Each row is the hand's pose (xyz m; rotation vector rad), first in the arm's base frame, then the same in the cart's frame.
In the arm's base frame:
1: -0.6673 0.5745 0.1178 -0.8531 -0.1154 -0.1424
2: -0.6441 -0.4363 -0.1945 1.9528 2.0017 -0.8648
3: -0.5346 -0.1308 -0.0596 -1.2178 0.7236 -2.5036
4: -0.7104 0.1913 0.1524 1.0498 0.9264 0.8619
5: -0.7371 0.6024 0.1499 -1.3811 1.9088 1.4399
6: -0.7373 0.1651 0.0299 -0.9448 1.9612 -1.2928
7: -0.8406 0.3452 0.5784 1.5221 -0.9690 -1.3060
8: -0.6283 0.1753 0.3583 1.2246 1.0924 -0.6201
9: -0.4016 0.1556 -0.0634 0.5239 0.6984 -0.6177
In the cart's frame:
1: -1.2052 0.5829 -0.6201 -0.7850 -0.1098 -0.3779
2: -1.3537 -0.3894 -1.0104 2.2262 1.8279 -0.7368
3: -1.1994 -0.1222 -0.8422 -1.0407 0.9499 -2.6513
4: -1.3275 0.2155 -0.6206 1.1357 0.6990 0.7706
5: -1.2708 0.6226 -0.5919 -1.1612 1.8597 1.3086
6: -1.3466 0.2031 -0.7467 -0.6488 2.0583 -1.3421
7: -1.4664 0.3663 -0.1963 1.5835 -1.1752 -1.4368
8: -1.2714 0.1701 -0.4104 1.4267 0.9237 -0.6765
9: -1.0120 0.1301 -0.8113 0.6935 0.5833 -0.7569

